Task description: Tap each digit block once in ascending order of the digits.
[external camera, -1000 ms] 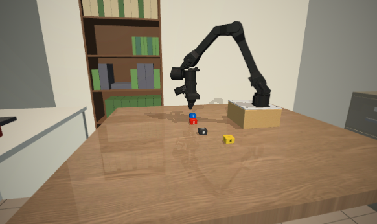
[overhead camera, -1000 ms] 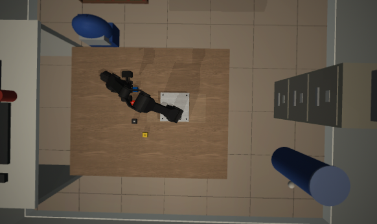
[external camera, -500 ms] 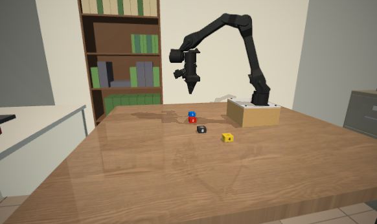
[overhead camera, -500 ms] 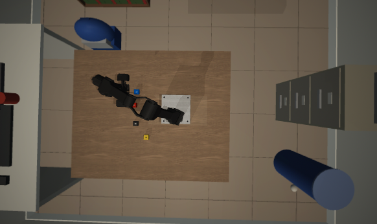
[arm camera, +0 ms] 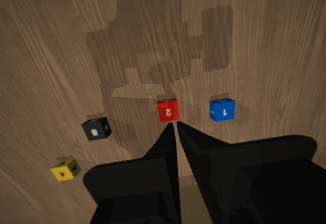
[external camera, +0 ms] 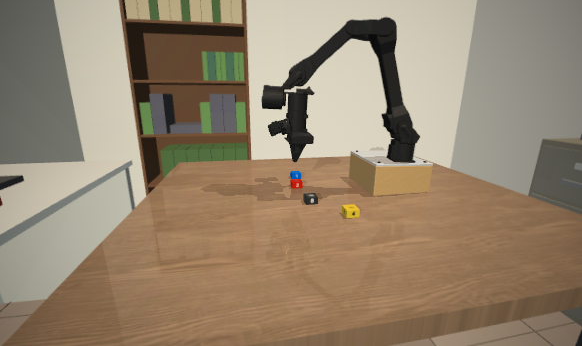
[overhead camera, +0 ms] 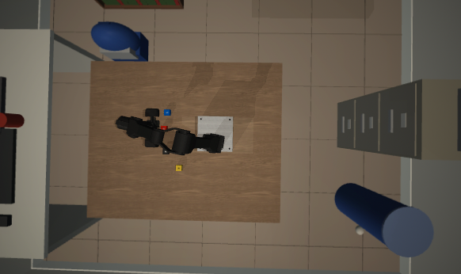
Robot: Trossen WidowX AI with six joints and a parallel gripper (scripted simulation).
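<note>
Now: gripper tip 7 cm above the red block and 1 cm past it. Also, from my gripper tip: blue block (9 cm to the right, 7 cm below, 1 cm behind); yellow block (20 cm to the left, 13 cm behind, 7 cm below); black block (12 cm to the left, 7 cm below, 4 cm behind).
</note>
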